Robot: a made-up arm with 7 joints. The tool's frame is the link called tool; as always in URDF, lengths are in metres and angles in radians. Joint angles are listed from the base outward. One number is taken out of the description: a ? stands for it. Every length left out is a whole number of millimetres.
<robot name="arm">
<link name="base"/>
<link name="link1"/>
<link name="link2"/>
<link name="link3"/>
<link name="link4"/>
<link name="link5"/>
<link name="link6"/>
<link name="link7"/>
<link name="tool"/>
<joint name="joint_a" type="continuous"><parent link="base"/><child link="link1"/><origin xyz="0.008 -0.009 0.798" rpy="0.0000 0.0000 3.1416"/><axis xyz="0 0 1"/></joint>
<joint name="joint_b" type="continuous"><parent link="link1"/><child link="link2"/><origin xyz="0.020 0.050 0.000" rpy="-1.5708 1.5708 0.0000"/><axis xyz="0 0 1"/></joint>
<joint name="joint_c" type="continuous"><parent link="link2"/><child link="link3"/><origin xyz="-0.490 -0.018 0.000" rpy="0.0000 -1.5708 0.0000"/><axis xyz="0 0 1"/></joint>
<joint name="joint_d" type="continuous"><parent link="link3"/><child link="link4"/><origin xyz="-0.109 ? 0.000" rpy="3.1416 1.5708 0.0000"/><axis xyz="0 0 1"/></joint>
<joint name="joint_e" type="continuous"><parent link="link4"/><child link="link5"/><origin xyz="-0.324 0.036 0.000" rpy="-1.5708 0.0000 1.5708"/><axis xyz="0 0 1"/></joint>
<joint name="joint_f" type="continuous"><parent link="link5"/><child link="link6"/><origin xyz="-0.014 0.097 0.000" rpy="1.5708 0.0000 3.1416"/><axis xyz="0 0 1"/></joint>
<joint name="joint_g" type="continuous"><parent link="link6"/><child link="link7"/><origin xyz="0.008 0.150 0.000" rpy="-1.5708 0.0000 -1.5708"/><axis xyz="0 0 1"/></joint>
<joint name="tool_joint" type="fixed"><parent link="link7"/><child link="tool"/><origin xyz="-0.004 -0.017 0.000" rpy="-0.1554 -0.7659 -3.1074"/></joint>
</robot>
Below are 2 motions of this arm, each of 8 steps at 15 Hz.
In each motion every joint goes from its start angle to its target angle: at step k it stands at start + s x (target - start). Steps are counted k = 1, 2, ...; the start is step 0. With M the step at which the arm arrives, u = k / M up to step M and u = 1 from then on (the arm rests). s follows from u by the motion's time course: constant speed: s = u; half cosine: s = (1 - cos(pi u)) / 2; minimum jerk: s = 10 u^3 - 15 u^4 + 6 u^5.
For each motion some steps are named. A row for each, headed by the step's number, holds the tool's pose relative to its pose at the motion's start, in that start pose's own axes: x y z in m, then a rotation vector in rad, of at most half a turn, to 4 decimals.
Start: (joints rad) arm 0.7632 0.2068 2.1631 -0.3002 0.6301 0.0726 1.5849
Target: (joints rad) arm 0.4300 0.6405 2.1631 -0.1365 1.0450 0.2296 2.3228
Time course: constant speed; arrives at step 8
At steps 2, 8:
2: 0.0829 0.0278 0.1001 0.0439 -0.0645 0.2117
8: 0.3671 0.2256 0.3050 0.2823 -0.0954 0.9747

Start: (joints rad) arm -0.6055 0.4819 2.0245 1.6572 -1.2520 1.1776 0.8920
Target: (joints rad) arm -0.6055 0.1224 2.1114 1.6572 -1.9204 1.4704 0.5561
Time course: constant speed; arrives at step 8
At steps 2, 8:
2: -0.0220 0.0361 -0.0220 -0.0746 0.1385 -0.1245
8: -0.1149 0.1456 -0.0522 -0.3773 0.5481 -0.4410

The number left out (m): 0.031
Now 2 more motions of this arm.
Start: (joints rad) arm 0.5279 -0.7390 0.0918 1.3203 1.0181 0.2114 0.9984
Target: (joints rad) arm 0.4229 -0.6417 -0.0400 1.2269 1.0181 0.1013 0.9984
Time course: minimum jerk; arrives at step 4
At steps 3, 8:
3: -0.1098 0.0185 -0.0869 0.0735 0.0956 -0.1153
8: -0.1230 0.0224 -0.0961 0.0819 0.1077 -0.1277

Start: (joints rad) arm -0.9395 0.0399 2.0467 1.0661 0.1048 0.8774 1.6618
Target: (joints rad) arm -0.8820 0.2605 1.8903 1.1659 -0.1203 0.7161 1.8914
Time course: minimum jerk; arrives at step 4
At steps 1, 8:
1: 0.0001 0.0033 0.0192 -0.0309 0.0327 0.0200
8: 0.0048 0.0519 0.1737 -0.2518 0.3651 0.1583

